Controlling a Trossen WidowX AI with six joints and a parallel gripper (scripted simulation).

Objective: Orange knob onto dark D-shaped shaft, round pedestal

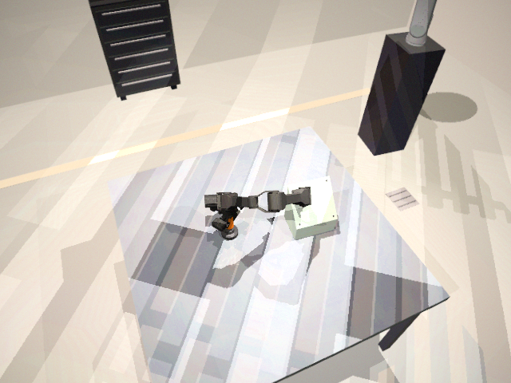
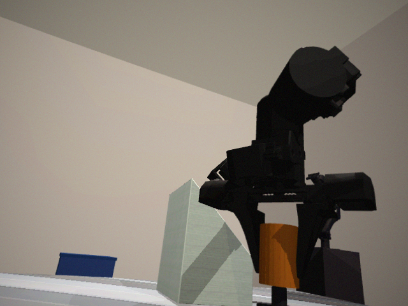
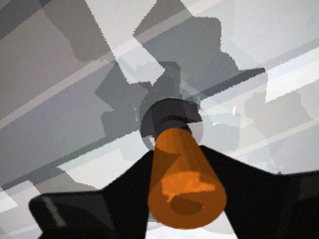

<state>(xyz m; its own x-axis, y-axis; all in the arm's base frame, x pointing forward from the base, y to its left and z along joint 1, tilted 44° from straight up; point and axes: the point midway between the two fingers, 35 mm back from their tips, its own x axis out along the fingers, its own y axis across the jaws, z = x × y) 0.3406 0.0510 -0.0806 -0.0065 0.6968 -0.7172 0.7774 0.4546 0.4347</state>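
Right now the orange knob is 2 cm above my gripper tip. The rest, counted from my gripper tip: dark pedestal (4 cm below).
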